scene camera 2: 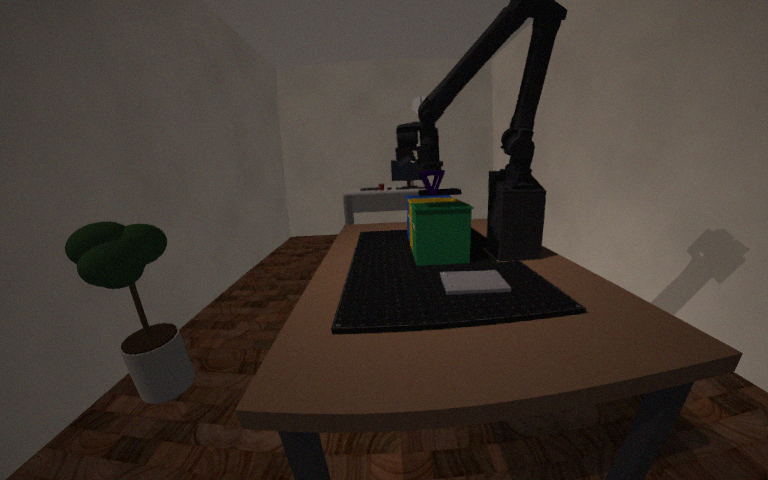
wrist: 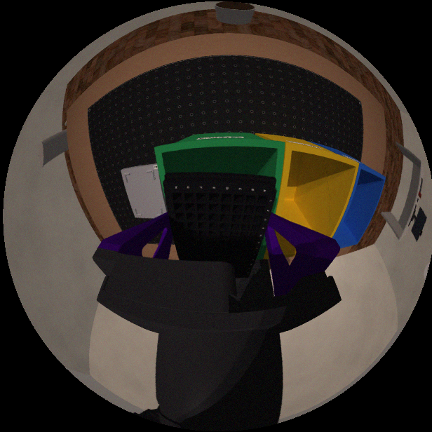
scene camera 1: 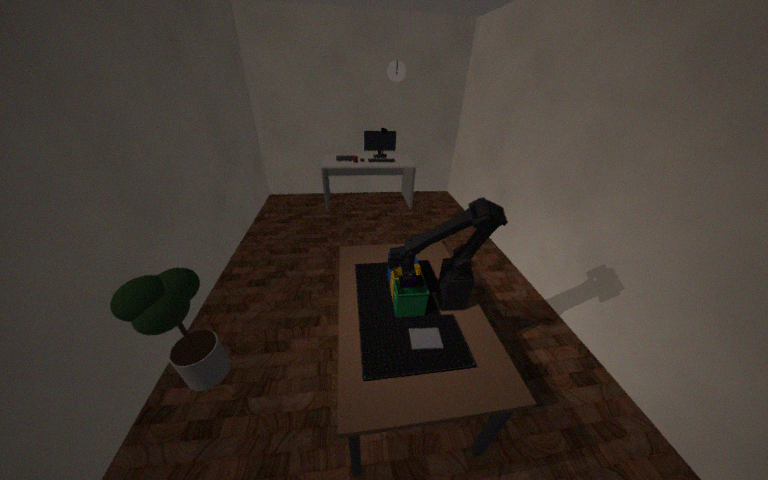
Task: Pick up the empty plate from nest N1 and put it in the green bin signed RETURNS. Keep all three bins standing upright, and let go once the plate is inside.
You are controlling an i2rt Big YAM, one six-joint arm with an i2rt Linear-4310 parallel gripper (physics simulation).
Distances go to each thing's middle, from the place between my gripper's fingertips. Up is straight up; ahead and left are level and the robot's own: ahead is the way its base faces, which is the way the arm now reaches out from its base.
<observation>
Right now my hand is 12 cm above the green bin (scene camera 2: pixel 441 230) and 3 cm past it. The rest, counted from my hand: yellow bin (wrist: pixel 316 184) (13 cm to the right, 12 cm below, 2 cm behind); black plate (wrist: pixel 213 216) (2 cm behind, 1 cm above); blue bin (wrist: pixel 367 188) (26 cm to the right, 12 cm below, 2 cm behind).
</observation>
